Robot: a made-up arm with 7 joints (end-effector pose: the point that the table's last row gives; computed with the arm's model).
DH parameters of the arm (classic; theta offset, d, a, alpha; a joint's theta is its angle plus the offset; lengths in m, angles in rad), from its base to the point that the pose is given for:
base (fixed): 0 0 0 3.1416
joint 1: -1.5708 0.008 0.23 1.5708
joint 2: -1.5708 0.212 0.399 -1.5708
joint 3: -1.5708 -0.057 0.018 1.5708
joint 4: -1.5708 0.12 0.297 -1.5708
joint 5: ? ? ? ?
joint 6: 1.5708 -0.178 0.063 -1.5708
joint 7: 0 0.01 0.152 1.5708
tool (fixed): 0 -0.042 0 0
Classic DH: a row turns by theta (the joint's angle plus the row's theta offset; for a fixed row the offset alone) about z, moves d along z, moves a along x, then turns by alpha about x.
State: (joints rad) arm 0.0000 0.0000 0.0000 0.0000 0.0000 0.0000 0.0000
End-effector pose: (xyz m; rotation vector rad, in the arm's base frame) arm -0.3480 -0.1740 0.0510 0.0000 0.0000 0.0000
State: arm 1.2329 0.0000 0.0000 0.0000 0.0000 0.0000 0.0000
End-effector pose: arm -0.2795 0.2706 0.0510 0.0000 0.0000 -1.2329
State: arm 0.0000 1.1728 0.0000 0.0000 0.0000 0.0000 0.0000
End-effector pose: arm -0.3480 0.1278 0.3873 -1.1728 0.0000 0.0000
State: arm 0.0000 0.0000 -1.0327 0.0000 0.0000 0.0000 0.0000
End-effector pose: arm 0.0103 -0.1740 0.1000 0.0000 -1.0327 0.0000
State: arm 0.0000 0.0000 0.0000 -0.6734 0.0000 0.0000 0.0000
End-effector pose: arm -0.1058 -0.1718 0.0510 0.0000 0.0000 0.6734
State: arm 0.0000 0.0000 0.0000 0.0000 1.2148 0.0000 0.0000
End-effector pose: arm -0.3480 -0.3476 0.2412 -1.2148 0.0000 0.0000
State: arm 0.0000 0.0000 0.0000 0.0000 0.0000 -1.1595 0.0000
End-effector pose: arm -0.4679 -0.3771 0.0510 0.0000 0.0000 -1.1595
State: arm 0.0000 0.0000 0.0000 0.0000 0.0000 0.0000 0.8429
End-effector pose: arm -0.4302 -0.1740 -0.0484 0.0000 0.8429 0.0000
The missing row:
joint 5: 0 0.333 0.06 -1.5708
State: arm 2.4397 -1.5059 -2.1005 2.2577 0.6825 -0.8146 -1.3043
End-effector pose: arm 0.0546 0.0209 0.4081 -1.4869 0.0401 0.7147
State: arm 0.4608 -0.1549 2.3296 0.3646 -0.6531 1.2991 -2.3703
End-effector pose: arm -0.0985 -0.1103 0.8133 0.3585 -0.5845 -1.4454
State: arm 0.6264 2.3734 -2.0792 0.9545 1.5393 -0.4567 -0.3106
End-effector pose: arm 0.2178 0.2984 0.1699 -1.8495 -2.2696 0.2346
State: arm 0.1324 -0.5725 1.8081 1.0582 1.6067 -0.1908 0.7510
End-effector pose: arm -0.1554 -0.4701 0.7523 -2.1573 1.9363 0.4420
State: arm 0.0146 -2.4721 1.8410 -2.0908 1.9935 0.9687 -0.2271
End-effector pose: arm -0.5065 0.2756 0.0605 1.0780 -2.9203 0.0469
